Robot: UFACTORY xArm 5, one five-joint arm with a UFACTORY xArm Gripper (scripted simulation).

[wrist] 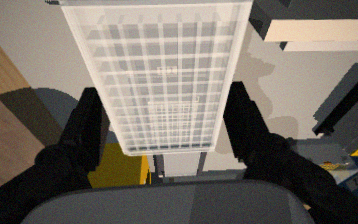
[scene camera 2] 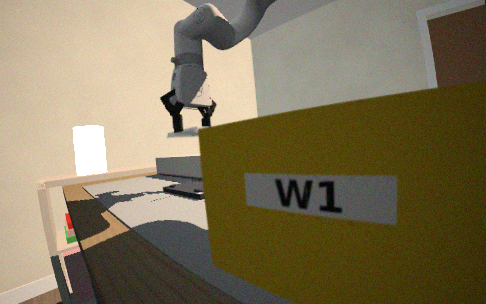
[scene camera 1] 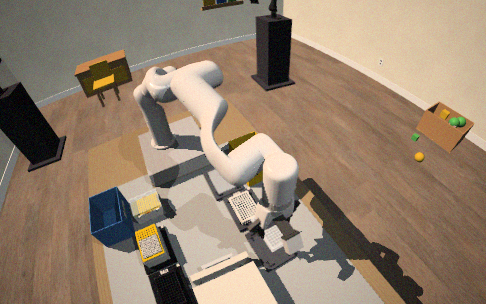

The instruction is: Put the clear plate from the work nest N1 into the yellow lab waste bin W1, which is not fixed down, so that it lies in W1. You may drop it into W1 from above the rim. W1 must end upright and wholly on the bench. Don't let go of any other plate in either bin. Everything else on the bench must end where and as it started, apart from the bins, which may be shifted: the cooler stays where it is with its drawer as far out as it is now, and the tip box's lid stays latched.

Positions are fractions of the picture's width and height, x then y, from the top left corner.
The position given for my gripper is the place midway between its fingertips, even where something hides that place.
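Observation:
My gripper (scene camera 2: 0.40, 0.44) is visible, also in the wrist view (wrist: 0.47, 0.45) and in scene camera 1 (scene camera 1: 0.56, 0.75). Yellow bin W1 (wrist: 0.33, 0.76): visible. A clear plate (wrist: 0.44, 0.53) is visible too. A blue bin (scene camera 1: 0.22, 0.69) is in sight; scene camera 2 does not show the blue bin, hidden by the yellow bin W1.

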